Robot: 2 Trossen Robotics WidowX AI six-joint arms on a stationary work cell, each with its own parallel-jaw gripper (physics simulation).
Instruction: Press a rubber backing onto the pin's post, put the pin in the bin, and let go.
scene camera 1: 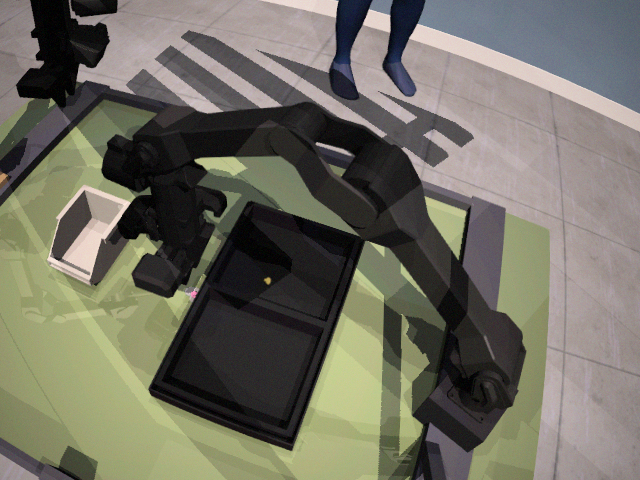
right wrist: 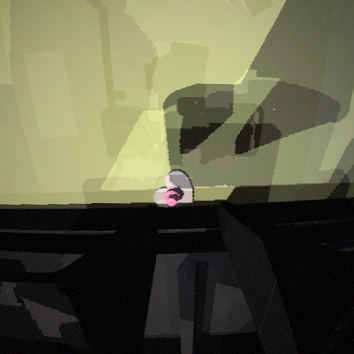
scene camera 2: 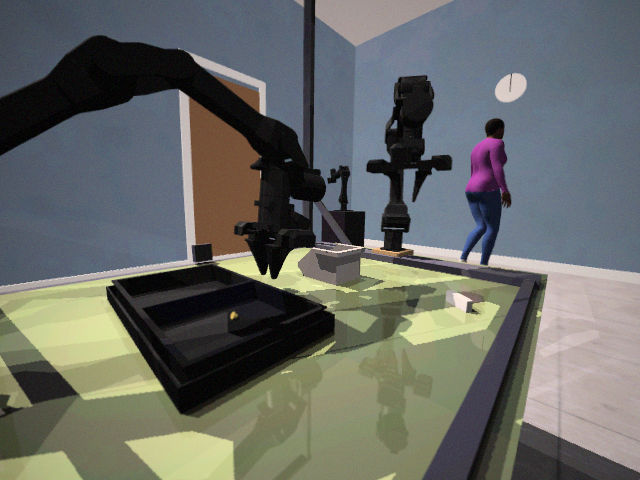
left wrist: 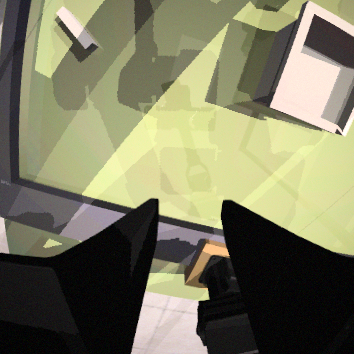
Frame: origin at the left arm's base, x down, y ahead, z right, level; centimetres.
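Where they show: left gripper, fingertip midpoint: [scene camera 1: 67, 100] [scene camera 2: 405, 202] [left wrist: 189, 207]; right gripper, fingertip midpoint: [scene camera 1: 188, 275] [right wrist: 187, 211] [scene camera 2: 268, 276]; left arm's base at its link origin: [scene camera 2: 392, 249] [left wrist: 221, 271]; right arm's base at its link origin: [scene camera 1: 476, 394].
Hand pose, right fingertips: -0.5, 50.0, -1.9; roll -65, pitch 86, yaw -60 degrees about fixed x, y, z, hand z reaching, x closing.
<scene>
Each offset is from my right fingertips to the centre of the thing, as dx, dy, dz.
A small pale heart-shaped pin {+3.2, +0.7, +0.3} [scene camera 1: 190, 291] [right wrist: 185, 185] lies on the table by the black tray's left edge in scene camera 1. A round pink piece {+3.1, +1.2, +0.8} [scene camera 1: 194, 294] [right wrist: 171, 197], apparently the rubber backing, sits against it; whether it is pressed onto the post cannot be told. My right gripper [scene camera 2: 268, 274] [right wrist: 187, 211] points down there, open and empty, its tips close to the pin; in scene camera 2 the pin does not show. The whitish bin {+0.3, -18.9, +1.2} [scene camera 1: 72, 267] [scene camera 2: 346, 268] [left wrist: 284, 75] stands left of it in scene camera 1. My left gripper [scene camera 2: 405, 198] [left wrist: 189, 207] is open and empty, raised beyond the table.
The two-compartment black tray {+1.9, +12.6, -0.6} [scene camera 1: 222, 421] [scene camera 2: 258, 359] holds a small yellow piece {+2.8, +10.3, -6.3} [scene camera 1: 267, 280] [scene camera 2: 233, 315] in one compartment. A small white block {+2.7, -22.4, -27.9} [scene camera 2: 461, 301] [left wrist: 76, 27] lies near the table frame [scene camera 1: 485, 248]. My right arm arches over the tray in scene camera 1.
</scene>
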